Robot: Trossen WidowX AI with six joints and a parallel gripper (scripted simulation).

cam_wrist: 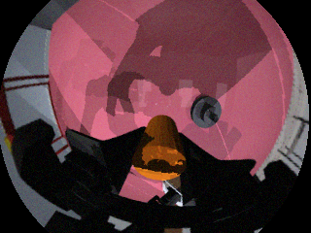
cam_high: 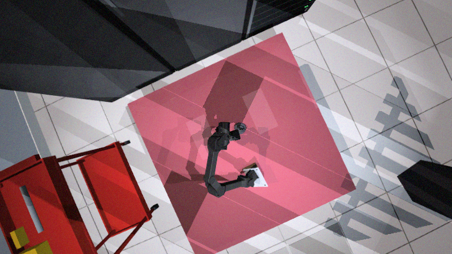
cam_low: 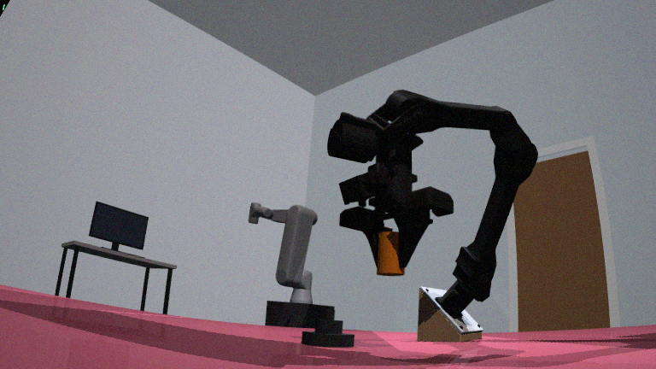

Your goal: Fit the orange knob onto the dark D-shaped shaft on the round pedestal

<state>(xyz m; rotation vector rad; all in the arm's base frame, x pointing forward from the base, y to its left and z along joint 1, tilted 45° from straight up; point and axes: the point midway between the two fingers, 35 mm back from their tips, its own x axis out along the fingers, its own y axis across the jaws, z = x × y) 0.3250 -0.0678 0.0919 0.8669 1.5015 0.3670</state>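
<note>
The dark round pedestal lies 2 cm behind my gripper tip, 11 cm to the right of it and 9 cm below it. Also, from my gripper tip: orange knob: 2 cm above.
</note>
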